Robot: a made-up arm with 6 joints. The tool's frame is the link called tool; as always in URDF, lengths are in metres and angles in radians. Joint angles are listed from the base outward.
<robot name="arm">
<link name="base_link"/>
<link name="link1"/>
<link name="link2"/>
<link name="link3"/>
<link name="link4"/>
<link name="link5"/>
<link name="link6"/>
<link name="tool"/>
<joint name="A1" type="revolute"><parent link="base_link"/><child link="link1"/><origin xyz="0 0 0.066" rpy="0 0 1.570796"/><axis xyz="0 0 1"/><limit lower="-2.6" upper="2.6"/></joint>
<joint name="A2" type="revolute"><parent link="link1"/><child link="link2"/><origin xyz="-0.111 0.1 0.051" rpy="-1.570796 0 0"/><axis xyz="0 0 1"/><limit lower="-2.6" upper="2.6"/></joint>
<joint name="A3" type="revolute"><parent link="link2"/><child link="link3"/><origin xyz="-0.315 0.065 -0.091" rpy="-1.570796 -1.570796 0"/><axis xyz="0 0 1"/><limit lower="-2.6" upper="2.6"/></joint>
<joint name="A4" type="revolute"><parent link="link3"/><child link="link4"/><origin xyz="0.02 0.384 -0.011" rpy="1.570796 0 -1.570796"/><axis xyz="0 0 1"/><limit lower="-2.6" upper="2.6"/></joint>
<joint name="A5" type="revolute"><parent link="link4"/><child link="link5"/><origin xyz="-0.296 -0.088 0.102" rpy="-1.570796 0 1.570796"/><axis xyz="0 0 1"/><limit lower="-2.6" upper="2.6"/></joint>
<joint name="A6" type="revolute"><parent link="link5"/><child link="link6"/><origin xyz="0.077 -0.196 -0.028" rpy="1.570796 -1.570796 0"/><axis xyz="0 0 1"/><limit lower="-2.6" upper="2.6"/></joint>
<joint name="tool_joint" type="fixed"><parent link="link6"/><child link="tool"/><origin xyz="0.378 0.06 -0.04" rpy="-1.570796 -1.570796 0"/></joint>
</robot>
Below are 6 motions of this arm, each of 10 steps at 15 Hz.
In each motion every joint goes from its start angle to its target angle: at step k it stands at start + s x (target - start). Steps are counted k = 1, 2, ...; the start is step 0. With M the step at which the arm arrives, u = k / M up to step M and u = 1 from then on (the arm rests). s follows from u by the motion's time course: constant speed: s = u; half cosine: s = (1 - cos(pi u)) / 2; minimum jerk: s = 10 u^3 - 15 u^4 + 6 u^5.
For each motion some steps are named. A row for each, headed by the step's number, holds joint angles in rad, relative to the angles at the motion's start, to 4 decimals.
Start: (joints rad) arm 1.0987 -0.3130 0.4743 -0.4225 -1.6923 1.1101
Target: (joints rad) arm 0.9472 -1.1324 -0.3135 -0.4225 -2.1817 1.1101
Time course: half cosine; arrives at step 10
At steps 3, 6, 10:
3: -0.0312 -0.1689 -0.1624 0.0000 -0.1009 0.0000
6: -0.0992 -0.5363 -0.5156 0.0000 -0.3203 0.0000
10: -0.1515 -0.8194 -0.7878 0.0000 -0.4894 0.0000

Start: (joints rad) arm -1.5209 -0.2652 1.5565 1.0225 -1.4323 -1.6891
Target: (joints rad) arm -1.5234 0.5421 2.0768 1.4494 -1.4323 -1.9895
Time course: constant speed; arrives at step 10
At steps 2, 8, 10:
2: -0.0005 0.1615 0.1041 0.0854 0.0000 -0.0601
8: -0.0020 0.6458 0.4162 0.3415 0.0000 -0.2403
10: -0.0025 0.8073 0.5203 0.4269 0.0000 -0.3004

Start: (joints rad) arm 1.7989 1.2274 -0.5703 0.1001 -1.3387 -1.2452
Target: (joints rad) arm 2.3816 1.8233 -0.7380 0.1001 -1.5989 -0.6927
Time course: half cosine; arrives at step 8
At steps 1, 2, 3, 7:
1: 0.0222 0.0227 -0.0064 0.0000 -0.0099 0.0210
2: 0.0853 0.0873 -0.0246 0.0000 -0.0381 0.0809
3: 0.1799 0.1839 -0.0518 0.0000 -0.0803 0.1705
7: 0.5605 0.5732 -0.1613 0.0000 -0.2503 0.5315

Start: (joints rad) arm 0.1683 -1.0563 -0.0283 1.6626 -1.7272 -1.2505
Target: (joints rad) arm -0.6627 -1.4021 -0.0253 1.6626 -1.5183 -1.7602
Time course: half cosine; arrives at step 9
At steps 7, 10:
7: -0.7338 -0.3053 0.0026 0.0000 0.1845 -0.4501
10: -0.8310 -0.3458 0.0030 0.0000 0.2089 -0.5097

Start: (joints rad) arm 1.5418 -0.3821 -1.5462 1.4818 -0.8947 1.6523
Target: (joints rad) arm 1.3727 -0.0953 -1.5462 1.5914 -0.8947 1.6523
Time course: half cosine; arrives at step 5
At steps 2, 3, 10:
2: -0.0584 0.0991 0.0000 0.0379 0.0000 0.0000
3: -0.1107 0.1877 0.0000 0.0717 0.0000 0.0000
10: -0.1691 0.2868 0.0000 0.1096 0.0000 0.0000

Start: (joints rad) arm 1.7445 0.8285 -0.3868 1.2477 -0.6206 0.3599
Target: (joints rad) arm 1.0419 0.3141 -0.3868 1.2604 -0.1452 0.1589
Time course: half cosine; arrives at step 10
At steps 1, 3, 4, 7, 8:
1: -0.0172 -0.0126 0.0000 0.0003 0.0116 -0.0049
3: -0.1448 -0.1060 0.0000 0.0026 0.0980 -0.0414
4: -0.2427 -0.1777 0.0000 0.0044 0.1642 -0.0694
7: -0.5578 -0.4084 0.0000 0.0101 0.3774 -0.1596
8: -0.6355 -0.4653 0.0000 0.0115 0.4300 -0.1818

